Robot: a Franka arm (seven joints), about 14 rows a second.
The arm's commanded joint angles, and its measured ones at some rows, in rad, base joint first. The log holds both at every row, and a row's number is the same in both.
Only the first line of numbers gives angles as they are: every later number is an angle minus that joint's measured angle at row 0.
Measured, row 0: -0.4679, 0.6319, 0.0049, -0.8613, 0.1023, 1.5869, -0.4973
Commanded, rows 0 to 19: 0.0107, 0.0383, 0.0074, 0.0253, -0.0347, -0.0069, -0.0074; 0.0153, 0.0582, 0.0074, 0.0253, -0.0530, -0.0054, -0.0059; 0.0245, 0.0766, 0.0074, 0.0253, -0.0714, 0.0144, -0.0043; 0.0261, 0.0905, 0.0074, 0.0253, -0.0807, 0.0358, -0.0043; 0.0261, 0.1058, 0.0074, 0.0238, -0.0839, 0.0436, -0.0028; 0.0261, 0.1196, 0.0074, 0.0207, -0.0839, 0.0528, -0.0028; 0.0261, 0.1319, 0.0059, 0.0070, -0.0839, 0.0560, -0.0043; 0.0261, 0.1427, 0.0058, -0.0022, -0.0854, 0.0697, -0.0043; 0.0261, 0.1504, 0.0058, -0.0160, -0.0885, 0.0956, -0.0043; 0.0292, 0.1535, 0.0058, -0.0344, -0.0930, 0.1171, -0.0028; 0.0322, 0.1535, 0.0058, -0.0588, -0.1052, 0.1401, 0.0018; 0.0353, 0.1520, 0.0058, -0.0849, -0.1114, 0.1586, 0.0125; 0.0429, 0.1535, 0.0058, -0.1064, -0.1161, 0.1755, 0.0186; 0.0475, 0.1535, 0.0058, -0.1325, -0.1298, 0.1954, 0.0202; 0.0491, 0.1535, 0.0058, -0.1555, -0.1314, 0.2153, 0.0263; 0.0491, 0.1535, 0.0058, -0.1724, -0.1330, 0.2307, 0.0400; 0.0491, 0.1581, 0.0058, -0.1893, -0.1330, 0.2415, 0.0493; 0.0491, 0.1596, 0.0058, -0.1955, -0.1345, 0.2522, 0.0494; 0.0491, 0.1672, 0.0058, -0.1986, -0.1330, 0.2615, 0.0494; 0.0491, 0.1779, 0.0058, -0.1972, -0.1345, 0.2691, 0.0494
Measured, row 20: 0.0480, 0.1760, 0.0024, -0.1801, -0.1146, 0.2428, 0.0233
